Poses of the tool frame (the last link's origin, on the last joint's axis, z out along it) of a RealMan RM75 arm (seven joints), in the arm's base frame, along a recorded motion.
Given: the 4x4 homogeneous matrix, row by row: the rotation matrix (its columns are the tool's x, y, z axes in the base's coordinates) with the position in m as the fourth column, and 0 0 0 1 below. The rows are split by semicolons.
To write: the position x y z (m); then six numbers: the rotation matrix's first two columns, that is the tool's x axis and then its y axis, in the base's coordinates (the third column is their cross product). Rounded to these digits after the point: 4 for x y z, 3 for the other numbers.
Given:
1: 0.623, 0.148, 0.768, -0.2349; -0.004, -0.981, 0.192, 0.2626; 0.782, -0.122, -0.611, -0.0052; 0, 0, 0, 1
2: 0.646, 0.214, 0.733, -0.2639; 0.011, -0.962, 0.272, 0.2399; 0.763, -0.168, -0.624, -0.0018; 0, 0, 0, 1
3: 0.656, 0.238, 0.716, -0.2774; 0.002, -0.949, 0.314, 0.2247; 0.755, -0.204, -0.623, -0.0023; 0, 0, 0, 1
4: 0.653, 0.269, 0.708, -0.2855; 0.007, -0.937, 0.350, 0.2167; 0.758, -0.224, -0.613, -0.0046; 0, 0, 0, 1
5: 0.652, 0.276, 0.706, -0.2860; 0.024, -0.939, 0.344, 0.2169; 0.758, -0.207, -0.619, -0.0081; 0, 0, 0, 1
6: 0.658, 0.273, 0.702, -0.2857; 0.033, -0.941, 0.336, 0.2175; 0.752, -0.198, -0.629, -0.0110; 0, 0, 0, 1
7: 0.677, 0.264, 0.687, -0.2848; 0.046, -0.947, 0.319, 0.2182; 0.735, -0.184, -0.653, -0.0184; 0, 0, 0, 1
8: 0.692, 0.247, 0.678, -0.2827; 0.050, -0.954, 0.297, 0.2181; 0.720, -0.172, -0.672, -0.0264; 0, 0, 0, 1
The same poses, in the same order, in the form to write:
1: -0.2349, 0.2626, -0.0052, 0.623, -0.004, 0.782, 0.148, -0.981, -0.122
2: -0.2639, 0.2399, -0.0018, 0.646, 0.011, 0.763, 0.214, -0.962, -0.168
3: -0.2774, 0.2247, -0.0023, 0.656, 0.002, 0.755, 0.238, -0.949, -0.204
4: -0.2855, 0.2167, -0.0046, 0.653, 0.007, 0.758, 0.269, -0.937, -0.224
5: -0.2860, 0.2169, -0.0081, 0.652, 0.024, 0.758, 0.276, -0.939, -0.207
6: -0.2857, 0.2175, -0.0110, 0.658, 0.033, 0.752, 0.273, -0.941, -0.198
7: -0.2848, 0.2182, -0.0184, 0.677, 0.046, 0.735, 0.264, -0.947, -0.184
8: -0.2827, 0.2181, -0.0264, 0.692, 0.050, 0.720, 0.247, -0.954, -0.172
